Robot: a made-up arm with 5 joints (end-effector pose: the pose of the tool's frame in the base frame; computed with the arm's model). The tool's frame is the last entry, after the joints. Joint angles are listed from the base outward.
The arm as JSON. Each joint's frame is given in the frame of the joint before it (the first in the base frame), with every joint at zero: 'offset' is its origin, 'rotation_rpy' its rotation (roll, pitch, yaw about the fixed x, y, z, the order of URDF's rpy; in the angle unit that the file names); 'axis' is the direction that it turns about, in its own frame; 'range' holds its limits. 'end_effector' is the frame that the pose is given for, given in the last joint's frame.
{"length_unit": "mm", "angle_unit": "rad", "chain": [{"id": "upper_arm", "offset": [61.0, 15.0, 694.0], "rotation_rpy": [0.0, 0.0, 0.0], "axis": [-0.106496, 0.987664, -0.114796], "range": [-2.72, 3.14]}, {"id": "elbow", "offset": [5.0, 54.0, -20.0], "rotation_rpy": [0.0, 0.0, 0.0], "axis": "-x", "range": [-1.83, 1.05]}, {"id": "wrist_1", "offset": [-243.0, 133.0, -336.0], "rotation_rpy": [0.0, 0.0, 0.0], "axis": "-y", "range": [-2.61, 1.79]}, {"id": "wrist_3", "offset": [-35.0, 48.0, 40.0], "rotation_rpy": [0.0, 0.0, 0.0], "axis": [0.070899, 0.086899, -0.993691], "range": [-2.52, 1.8]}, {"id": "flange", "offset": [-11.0, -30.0, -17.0], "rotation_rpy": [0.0, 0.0, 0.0], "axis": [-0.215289, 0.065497, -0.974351], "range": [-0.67, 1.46]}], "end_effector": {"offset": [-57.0, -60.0, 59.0], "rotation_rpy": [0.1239, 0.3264, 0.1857]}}
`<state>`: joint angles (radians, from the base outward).
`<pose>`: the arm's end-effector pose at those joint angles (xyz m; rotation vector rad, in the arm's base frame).
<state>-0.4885 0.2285 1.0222 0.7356 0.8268</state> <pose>-0.0822 0.2076 0.1351 0.9771 -0.9294 -0.8362</pose>
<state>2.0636 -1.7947 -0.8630 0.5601 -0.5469</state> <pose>0.2731 0.2916 0.8061 2.2692 1.4444 -1.4325</pose>
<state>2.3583 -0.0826 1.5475 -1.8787 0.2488</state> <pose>0.0607 0.3303 1.0690 0.0909 0.9985 1.6844</pose>
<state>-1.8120 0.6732 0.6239 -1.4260 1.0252</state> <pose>0.4414 0.0471 0.4428 -1.0857 -2.0040 -0.3582</pose>
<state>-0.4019 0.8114 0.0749 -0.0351 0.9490</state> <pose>-0.1509 0.0025 0.2611 -0.4900 -0.4070 -0.8973</pose>
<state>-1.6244 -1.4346 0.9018 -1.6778 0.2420</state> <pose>-0.0499 0.3080 0.3969 -0.0345 -2.7792 0.8326</pose>
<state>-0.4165 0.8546 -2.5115 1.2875 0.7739</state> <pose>0.1422 -0.0259 0.2349 1.4878 -1.2058 2.0125</pose>
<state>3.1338 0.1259 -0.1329 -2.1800 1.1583</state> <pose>0.2508 0.2518 0.9293 -1.3894 -2.7390 -0.2016</pose>
